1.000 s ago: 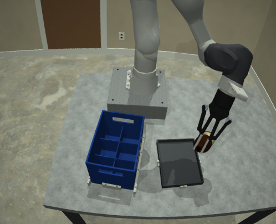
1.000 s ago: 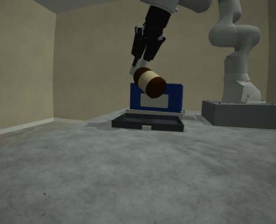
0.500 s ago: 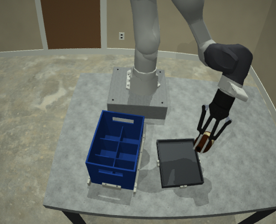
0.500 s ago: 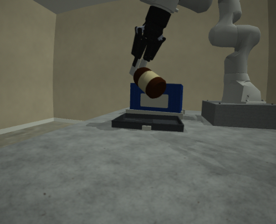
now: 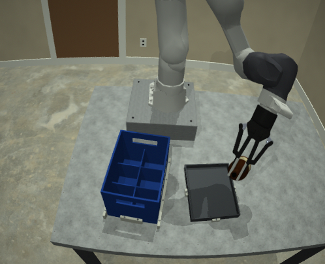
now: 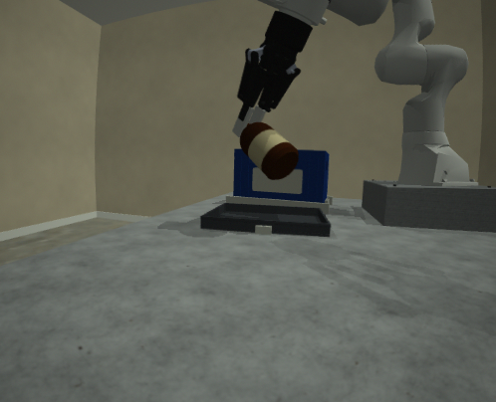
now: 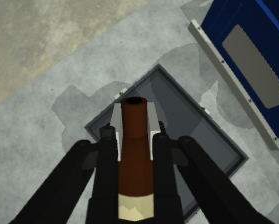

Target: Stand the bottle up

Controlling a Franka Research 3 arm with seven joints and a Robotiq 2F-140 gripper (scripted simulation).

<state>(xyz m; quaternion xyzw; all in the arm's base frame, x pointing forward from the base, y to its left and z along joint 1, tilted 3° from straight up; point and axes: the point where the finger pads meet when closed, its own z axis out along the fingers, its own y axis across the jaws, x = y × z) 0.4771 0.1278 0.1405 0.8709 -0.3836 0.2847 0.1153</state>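
The brown bottle is 50 mm below my hand, 30 mm to the left of it and 20 mm behind it. The rest, counted from my hand: blue crate (310 mm to the right, 130 mm below, 110 mm behind); dark grey tray (200 mm below, 50 mm behind, 30 mm to the right).
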